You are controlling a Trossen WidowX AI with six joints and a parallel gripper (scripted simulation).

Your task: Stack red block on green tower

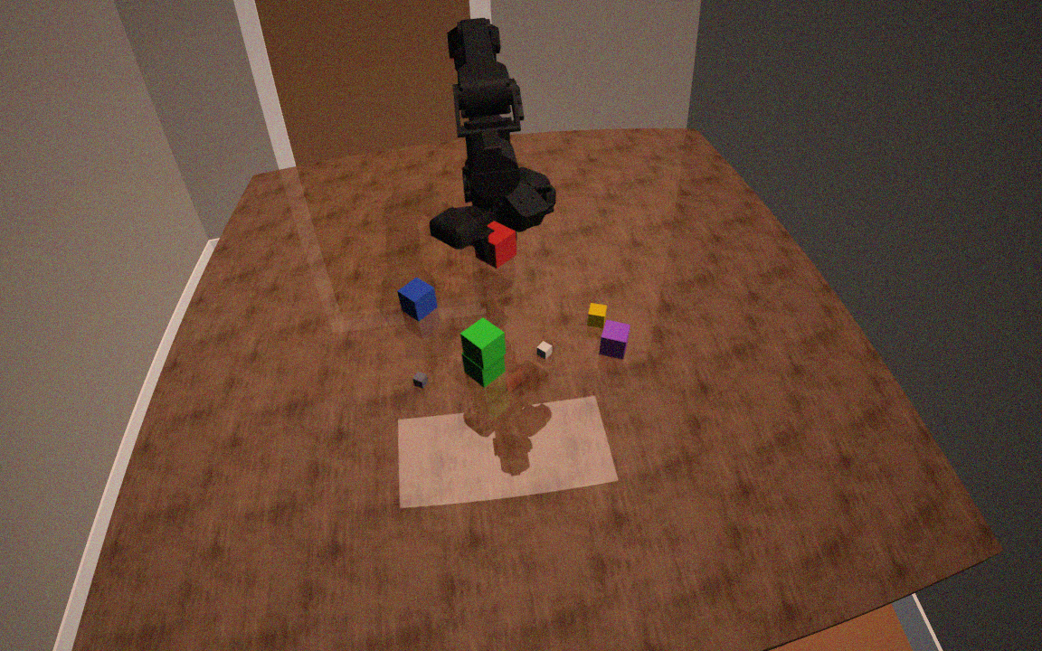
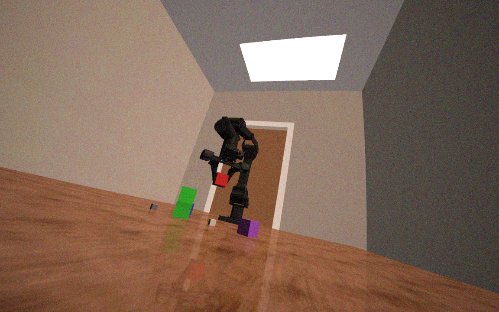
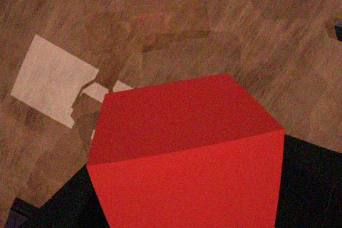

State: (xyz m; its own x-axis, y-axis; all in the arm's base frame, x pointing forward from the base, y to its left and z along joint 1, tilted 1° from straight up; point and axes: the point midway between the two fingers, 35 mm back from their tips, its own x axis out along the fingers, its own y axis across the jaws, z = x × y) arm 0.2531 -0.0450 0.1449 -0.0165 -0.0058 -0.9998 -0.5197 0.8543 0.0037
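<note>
My gripper tip is 10 cm short of the small white cube, 4 cm to the right of it and 13 cm above it. The rest, counted from my gripper tip: yellow cube: 6 cm ahead, 14 cm to the left, 12 cm below; then red block: 1 cm above; then blue cube: 7 cm behind, 13 cm to the right, 11 cm below.
</note>
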